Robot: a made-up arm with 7 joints. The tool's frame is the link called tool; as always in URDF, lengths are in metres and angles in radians. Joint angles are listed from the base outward. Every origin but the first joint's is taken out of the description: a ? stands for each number. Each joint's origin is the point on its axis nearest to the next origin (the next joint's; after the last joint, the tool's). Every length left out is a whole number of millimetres.
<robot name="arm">
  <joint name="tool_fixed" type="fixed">
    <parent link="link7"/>
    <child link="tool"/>
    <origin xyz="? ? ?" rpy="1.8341 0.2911 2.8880"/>
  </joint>
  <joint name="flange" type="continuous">
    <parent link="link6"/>
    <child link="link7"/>
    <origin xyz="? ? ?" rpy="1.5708 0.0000 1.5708"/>
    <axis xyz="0 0 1"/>
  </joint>
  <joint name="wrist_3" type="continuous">
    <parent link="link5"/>
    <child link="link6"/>
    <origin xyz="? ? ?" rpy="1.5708 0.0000 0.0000"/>
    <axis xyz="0 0 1"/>
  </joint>
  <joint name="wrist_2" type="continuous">
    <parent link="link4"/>
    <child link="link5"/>
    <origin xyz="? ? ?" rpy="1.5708 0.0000 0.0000"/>
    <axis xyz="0 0 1"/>
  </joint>
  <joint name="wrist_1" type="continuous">
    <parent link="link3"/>
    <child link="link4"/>
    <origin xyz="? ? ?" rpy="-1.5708 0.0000 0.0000"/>
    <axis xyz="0 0 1"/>
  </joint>
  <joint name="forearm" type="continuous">
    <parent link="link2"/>
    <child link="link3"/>
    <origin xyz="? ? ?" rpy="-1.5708 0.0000 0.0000"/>
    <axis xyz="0 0 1"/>
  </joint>
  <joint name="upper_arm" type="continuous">
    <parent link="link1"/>
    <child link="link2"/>
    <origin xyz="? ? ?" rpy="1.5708 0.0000 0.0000"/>
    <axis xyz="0 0 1"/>
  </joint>
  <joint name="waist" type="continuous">
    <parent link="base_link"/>
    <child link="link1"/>
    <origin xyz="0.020 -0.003 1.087" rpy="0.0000 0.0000 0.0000"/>
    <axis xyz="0 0 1"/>
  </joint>
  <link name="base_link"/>
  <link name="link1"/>
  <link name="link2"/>
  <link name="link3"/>
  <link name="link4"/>
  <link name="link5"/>
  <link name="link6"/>
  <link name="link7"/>
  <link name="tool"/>
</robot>
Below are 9 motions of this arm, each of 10 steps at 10 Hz.
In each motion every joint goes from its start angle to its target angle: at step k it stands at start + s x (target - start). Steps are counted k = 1, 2, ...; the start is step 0. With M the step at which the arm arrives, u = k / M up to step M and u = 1 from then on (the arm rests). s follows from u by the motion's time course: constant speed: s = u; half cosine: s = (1 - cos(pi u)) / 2; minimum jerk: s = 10 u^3 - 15 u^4 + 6 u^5.
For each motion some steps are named. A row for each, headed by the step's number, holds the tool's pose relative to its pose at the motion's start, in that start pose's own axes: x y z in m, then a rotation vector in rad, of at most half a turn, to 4 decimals.
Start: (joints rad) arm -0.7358 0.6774 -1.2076 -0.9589 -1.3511 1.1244 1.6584
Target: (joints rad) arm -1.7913 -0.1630 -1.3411 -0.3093 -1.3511 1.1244 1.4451
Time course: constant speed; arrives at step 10
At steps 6, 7, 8, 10:
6: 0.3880 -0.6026 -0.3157 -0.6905 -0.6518 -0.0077
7: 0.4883 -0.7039 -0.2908 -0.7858 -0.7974 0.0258
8: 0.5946 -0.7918 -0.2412 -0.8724 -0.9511 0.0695
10: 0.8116 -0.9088 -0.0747 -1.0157 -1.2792 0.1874

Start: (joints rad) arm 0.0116 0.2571 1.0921 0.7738 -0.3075 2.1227 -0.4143
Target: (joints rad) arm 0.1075 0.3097 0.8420 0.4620 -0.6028 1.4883 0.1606
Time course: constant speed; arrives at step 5
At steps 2, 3, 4, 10:
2: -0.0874 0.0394 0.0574 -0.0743 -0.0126 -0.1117
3: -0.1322 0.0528 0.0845 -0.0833 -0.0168 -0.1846
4: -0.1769 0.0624 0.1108 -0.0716 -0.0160 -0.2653
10: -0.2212 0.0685 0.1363 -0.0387 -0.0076 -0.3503

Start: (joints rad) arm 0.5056 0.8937 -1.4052 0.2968 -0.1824 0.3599 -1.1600
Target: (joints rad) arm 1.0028 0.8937 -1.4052 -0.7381 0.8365 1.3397 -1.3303
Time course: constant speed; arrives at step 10
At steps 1, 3, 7, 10:
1: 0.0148 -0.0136 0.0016 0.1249 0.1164 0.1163
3: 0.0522 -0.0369 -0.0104 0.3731 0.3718 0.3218
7: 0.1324 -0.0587 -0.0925 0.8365 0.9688 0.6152
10: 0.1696 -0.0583 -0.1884 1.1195 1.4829 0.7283

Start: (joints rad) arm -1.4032 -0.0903 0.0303 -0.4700 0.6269 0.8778 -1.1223
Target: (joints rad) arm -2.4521 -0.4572 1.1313 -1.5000 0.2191 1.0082 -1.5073
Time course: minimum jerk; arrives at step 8
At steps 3, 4, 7, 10:
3: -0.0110 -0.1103 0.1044 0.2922 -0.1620 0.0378
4: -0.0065 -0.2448 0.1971 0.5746 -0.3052 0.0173
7: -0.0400 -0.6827 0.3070 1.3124 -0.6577 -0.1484
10: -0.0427 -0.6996 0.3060 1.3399 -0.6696 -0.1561

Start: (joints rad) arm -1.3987 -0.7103 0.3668 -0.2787 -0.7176 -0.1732 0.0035
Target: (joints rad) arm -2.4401 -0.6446 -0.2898 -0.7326 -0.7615 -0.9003 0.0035
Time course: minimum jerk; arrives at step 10
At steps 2, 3, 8, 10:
2: 0.0272 -0.0054 0.0398 0.0592 0.0613 -0.0543
3: 0.0808 -0.0232 0.1023 0.1630 0.1753 -0.1521
8: 0.4151 -0.2807 0.1343 0.8235 1.1012 -0.7736
10: 0.4243 -0.2930 0.1132 0.8683 1.1734 -0.8086

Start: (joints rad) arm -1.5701 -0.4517 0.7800 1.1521 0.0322 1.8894 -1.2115
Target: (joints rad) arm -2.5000 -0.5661 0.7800 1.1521 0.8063 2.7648 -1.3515
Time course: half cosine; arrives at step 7
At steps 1, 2, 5, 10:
1: 0.0379 -0.0055 0.0108 0.0545 0.0174 -0.0553
2: 0.1388 -0.0317 0.0423 0.2176 0.0573 -0.2119
5: 0.4510 -0.2796 0.1667 1.0939 0.0857 -0.9260
10: 0.4960 -0.3661 0.1913 1.3891 0.0530 -1.1414

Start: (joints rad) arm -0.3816 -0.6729 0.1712 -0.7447 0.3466 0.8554 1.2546
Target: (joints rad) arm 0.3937 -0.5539 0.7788 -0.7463 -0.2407 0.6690 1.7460
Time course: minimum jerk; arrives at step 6
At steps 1, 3, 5, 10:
1: -0.0049 -0.0006 0.0045 -0.0145 0.0398 -0.0141
3: -0.0577 0.0330 0.1068 -0.1515 0.5813 -0.2353
5: -0.0397 0.1494 0.2528 -0.1753 1.1375 -0.5276
10: -0.0337 0.1611 0.2638 -0.1717 1.1795 -0.5529

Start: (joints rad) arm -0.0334 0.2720 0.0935 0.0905 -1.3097 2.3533 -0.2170
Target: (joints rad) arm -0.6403 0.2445 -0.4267 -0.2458 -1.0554 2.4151 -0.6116
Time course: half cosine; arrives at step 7
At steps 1, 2, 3, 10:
1: -0.0142 0.0050 0.0026 0.0039 -0.0535 0.0337
2: -0.0576 0.0177 0.0079 0.0179 -0.1994 0.1345
3: -0.1285 0.0308 0.0086 0.0457 -0.3979 0.2961
10: -0.3743 0.0046 -0.0558 0.1747 -0.8853 0.8944

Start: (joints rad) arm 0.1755 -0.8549 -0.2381 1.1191 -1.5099 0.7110 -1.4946
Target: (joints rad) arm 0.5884 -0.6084 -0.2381 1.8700 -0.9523 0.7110 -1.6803
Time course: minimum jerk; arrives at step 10
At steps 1, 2, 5, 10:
1: -0.0010 -0.0019 0.0020 0.0041 0.0004 0.0050
2: -0.0068 -0.0128 0.0135 0.0277 0.0025 0.0339
5: -0.0783 -0.1247 0.1005 0.2250 -0.0103 0.2961
10: -0.1989 -0.2741 0.1515 0.4047 -0.0885 0.5932

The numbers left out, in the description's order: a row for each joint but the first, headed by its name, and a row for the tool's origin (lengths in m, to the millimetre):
tool: -0.013 -0.019 0.000
flange: 0.014 0.158 0.000
wrist_3: 0.009 -0.176 0.000
wrist_2: -0.040 -0.570 0.000
wrist_1: 0.021 0.073 0.000
forearm: -0.012 0.478 0.000
upper_arm: -0.022 -0.078 0.000

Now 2 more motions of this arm.
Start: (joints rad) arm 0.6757 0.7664 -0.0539 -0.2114 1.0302 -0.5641 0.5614
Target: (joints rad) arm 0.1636 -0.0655 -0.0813 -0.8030 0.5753 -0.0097 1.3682
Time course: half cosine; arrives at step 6
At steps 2, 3, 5, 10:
2: -0.0957 0.1096 0.0223 0.0745 0.3188 -0.0028
3: -0.1581 0.2218 0.0572 0.1584 0.6117 0.0446
5: -0.1873 0.4004 0.1357 0.3004 1.0287 0.2415
10: -0.1834 0.4247 0.1485 0.3197 1.0805 0.2835

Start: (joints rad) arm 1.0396 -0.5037 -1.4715 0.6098 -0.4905 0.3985 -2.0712
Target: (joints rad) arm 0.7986 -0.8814 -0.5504 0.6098 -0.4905 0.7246 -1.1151
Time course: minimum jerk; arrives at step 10
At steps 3, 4, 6, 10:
3: -0.0581 -0.0118 0.0907 0.0999 0.1149 0.0016
4: -0.1202 -0.0247 0.1697 0.1842 0.2327 0.0322
6: -0.2865 -0.0620 0.3260 0.3153 0.5375 0.2083
10: -0.4409 -0.1008 0.4244 0.3171 0.8184 0.4570

